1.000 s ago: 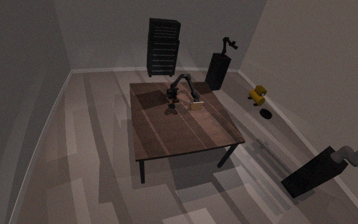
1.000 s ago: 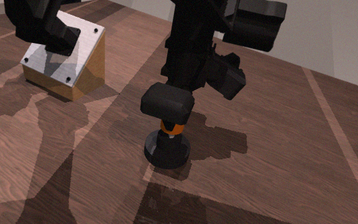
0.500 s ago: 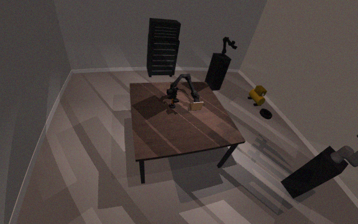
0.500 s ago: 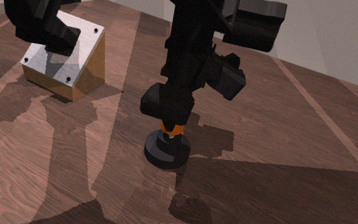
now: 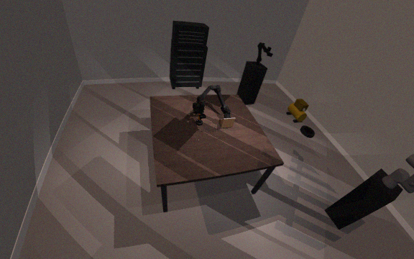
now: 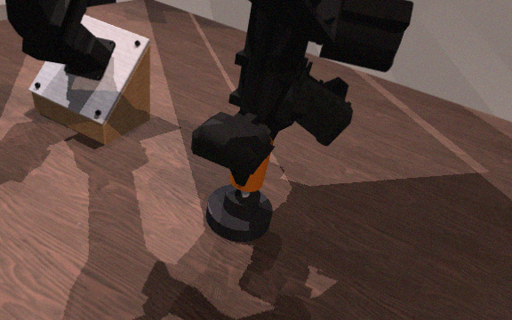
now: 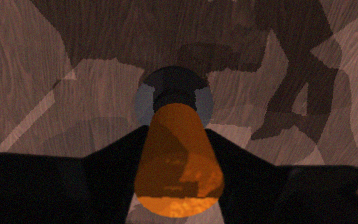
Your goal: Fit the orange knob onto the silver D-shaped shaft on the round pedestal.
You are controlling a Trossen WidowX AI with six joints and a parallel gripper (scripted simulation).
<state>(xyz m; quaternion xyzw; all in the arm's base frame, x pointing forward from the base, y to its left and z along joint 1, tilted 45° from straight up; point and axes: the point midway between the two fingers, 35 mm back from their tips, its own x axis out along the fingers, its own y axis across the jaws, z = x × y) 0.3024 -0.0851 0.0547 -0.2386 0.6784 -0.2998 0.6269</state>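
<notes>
Now: the orange knob 3 cm above my gripper tip. The rest, counted from my gripper tip: round dark pedestal 4 cm below.
</notes>
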